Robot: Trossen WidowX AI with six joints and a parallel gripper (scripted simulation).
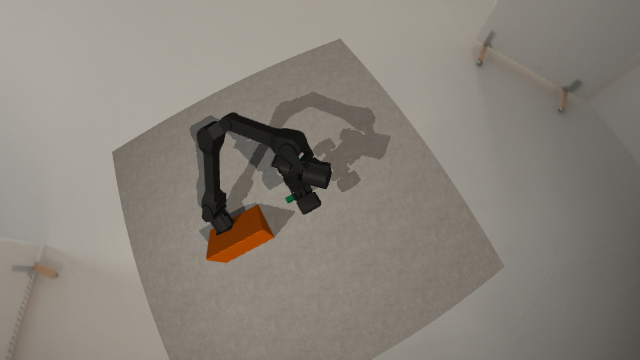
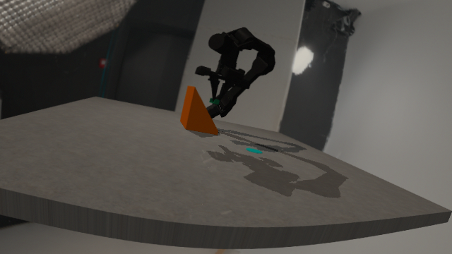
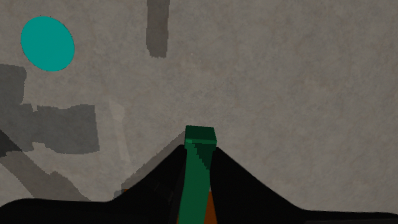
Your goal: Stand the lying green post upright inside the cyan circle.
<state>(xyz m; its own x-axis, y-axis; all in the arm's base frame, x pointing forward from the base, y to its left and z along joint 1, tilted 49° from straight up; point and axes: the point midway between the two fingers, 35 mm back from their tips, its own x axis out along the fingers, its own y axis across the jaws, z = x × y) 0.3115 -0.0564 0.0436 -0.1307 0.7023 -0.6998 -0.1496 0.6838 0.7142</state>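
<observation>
The cyan circle is 170 mm to the left of my gripper tip, 140 mm below it and 20 mm ahead of it. Round my gripper tip: green post 20 mm behind.
</observation>
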